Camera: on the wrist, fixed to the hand. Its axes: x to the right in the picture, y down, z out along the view.
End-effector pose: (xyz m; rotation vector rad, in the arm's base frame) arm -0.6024 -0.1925 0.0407 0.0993 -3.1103 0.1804
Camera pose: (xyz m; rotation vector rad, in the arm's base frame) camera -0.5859 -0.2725 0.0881 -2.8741 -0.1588 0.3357
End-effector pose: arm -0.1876 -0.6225 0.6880 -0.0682 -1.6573 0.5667
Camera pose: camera -0.1262 -0.6889 0.7151 2.0697 -0.4357 -2.0765
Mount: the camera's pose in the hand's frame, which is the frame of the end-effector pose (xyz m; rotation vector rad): -0.0102 -0.0858 -0.0381 0.2947 0.5583 3.0141
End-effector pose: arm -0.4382 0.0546 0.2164 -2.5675 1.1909 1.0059
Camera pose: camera -0.3615 0.1046 0.2394 -0.8077 -2.3477 0.3019
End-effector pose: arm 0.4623 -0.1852 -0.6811 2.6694 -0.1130 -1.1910
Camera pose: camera 0.4822 -0.0938 -0.6684 0.1952 -2.3867 0.6865
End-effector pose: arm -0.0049 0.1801 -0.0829 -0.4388 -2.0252 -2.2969
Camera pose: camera -0.0209 0.1535 -0.1721 -1.0663 0.1087 0.0785
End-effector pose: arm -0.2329 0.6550 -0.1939 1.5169 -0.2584 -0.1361
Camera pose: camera -0.2270 0.6898 -0.2815 -0.0407 -1.6876 2.5590
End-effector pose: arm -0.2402 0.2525 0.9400 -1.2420 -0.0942 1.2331
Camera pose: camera -0.1644 0.2354 0.9937 0.2326 -1.7290 -1.3556
